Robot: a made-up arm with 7 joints.
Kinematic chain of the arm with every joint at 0, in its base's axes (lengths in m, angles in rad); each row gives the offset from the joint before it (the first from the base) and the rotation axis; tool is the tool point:
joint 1: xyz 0 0.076 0 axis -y
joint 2: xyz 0 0.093 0 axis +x
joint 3: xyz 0 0 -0.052 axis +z
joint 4: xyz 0 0 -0.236 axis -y
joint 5: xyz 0 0 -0.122 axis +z
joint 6: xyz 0 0 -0.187 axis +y
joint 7: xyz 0 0 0 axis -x
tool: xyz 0 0 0
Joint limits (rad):
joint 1: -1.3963..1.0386
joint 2: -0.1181..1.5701
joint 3: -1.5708..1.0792
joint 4: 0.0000..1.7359
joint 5: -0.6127..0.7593
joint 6: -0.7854..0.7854
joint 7: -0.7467..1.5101
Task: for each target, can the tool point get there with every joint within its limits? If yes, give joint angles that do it. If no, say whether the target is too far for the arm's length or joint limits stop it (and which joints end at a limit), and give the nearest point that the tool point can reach.
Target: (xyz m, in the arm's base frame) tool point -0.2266 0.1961 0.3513
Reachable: no: joint limits stop it (at a limit: joint 1, joint 2, joint 3, joint 4) | nearest point -0.1584 0.4064 0.2602 | short by 0.239 m
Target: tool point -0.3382 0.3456 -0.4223
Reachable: yes | joints -0.9563 0.1522 0.5677 0.6138 0.5528 0.6270 0.9467
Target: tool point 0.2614 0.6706 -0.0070
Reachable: yes | joints 0.8288 1.3361 -0.4141 0.6514 -0.0600 0.2160 0.0645
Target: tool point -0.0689 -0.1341 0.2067
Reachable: no: joint limits stop it (at a limit: joint 1, joint 2, joint 3, joint 4) | nearest point -0.1966 -0.1616 -0.0347 | short by 0.274 m
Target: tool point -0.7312 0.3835 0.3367
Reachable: no: too far | nearest point -0.5593 0.3531 -0.0986 | short by 0.469 m
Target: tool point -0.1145 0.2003 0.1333
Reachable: no: joint limits stop it (at a limit: joint 1, joint 2, joint 3, joint 4) | nearest point -0.1584 0.4064 0.2602 | short by 0.246 m
